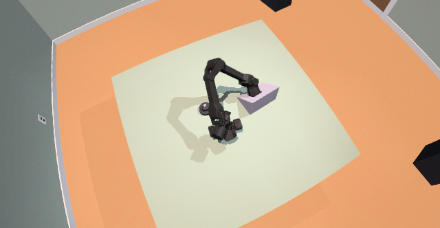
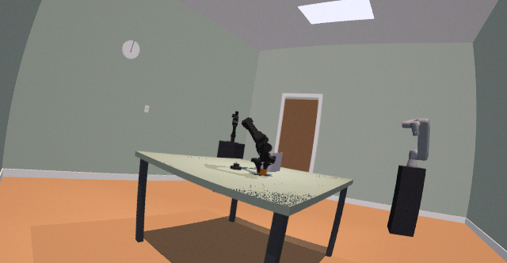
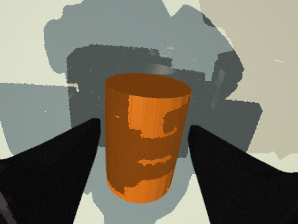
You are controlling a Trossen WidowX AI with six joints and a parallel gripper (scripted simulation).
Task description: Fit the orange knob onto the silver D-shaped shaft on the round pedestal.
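Right now the orange knob is 1 cm to the left of my gripper tip and 1 cm above it. From my gripper tip the other things lie so: dark round pedestal: 20 cm to the right, 2 cm above, 1 cm ahead.
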